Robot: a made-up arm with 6 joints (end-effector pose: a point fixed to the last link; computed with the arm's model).
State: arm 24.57 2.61 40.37 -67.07 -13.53 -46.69
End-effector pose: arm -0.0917 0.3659 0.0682 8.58 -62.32 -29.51
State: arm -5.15 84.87 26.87 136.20 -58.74 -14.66
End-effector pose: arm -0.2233 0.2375 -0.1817 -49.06 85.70 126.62
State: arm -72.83 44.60 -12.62 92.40 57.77 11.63
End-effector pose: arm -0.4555 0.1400 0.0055 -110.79 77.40 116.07
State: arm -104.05 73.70 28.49 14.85 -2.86 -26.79
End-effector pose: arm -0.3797 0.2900 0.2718 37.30 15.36 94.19
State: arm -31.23 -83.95 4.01 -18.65 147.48 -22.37
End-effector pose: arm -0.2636 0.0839 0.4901 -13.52 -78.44 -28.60
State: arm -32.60 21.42 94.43 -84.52 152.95 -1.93
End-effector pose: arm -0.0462 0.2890 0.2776 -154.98 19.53 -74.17
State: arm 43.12 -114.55 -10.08 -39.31 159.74 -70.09
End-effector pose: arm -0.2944 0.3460 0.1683 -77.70 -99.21 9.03
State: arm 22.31 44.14 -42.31 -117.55 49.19 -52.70
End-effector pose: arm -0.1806 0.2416 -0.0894 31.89 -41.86 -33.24
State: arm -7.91 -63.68 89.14 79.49 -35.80 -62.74
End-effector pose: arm -0.2233 0.1632 0.2842 63.98 -56.56 77.25
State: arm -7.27 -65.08 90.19 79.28 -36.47 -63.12
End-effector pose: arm -0.2238 0.1602 0.2821 63.72 -57.53 75.77
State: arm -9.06 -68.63 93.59 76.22 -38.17 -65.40
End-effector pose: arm -0.2264 0.1427 0.2820 66.49 -59.91 69.03
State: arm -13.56 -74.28 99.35 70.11 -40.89 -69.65
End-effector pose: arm -0.2304 0.1141 0.2847 71.41 -61.75 56.88
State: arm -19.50 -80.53 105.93 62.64 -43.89 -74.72
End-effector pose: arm -0.2315 0.0857 0.2914 75.82 -60.41 43.37
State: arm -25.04 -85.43 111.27 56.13 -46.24 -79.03
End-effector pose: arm -0.2270 0.0648 0.3005 78.50 -56.54 33.36
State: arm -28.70 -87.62 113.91 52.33 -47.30 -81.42
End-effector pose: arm -0.2215 0.0537 0.3072 79.94 -53.34 28.62
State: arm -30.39 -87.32 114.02 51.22 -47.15 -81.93
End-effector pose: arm -0.2192 0.0499 0.3101 80.93 -52.29 27.77
